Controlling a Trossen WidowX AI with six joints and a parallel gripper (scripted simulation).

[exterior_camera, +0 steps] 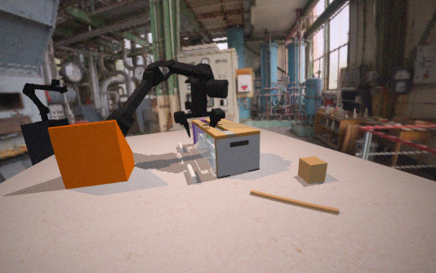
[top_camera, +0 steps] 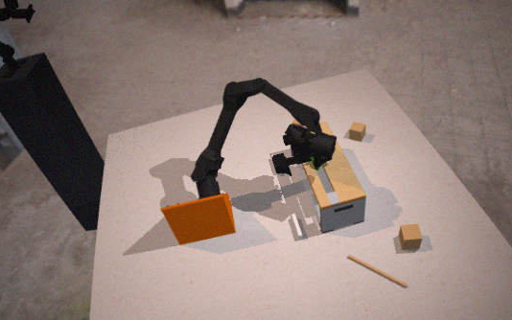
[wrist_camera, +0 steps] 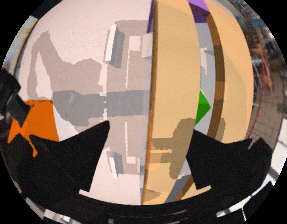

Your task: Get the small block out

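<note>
The box lies 40 mm ahead of my gripper tip and 30 mm below it. From my gripper tip the other things lie so: thin wooden stick: 160 mm ahead, 360 mm to the right, 80 mm below; green block: 50 mm ahead, 30 mm to the left.
</note>
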